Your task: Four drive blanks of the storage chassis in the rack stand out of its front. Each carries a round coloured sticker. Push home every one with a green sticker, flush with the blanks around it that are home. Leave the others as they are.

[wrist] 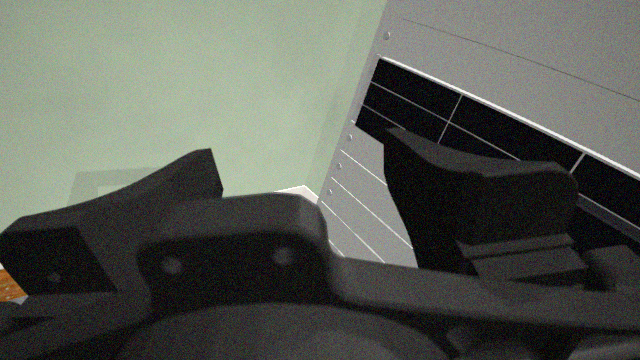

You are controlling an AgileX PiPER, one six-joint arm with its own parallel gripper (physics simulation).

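The storage chassis [510,125] shows at the upper right, tilted in view, as rows of black drive blanks split by thin light lines. The blanks at its left end look level with each other. At the right edge, a lighter strip [610,216] looks like the upper side of a blank that stands out; its face is hidden behind the right finger. No coloured sticker shows. My gripper [299,160] is open, its fingers wide apart with nothing between them. The right finger covers the lower part of the chassis front; the left finger is over the green wall.
Grey panels [525,45] are above the chassis, and more grey panels [367,200] with light seams are below it. The rack's left edge has small round screws. A pale green wall [175,75] fills the left. A bit of brown floor [9,286] shows at the lower left.
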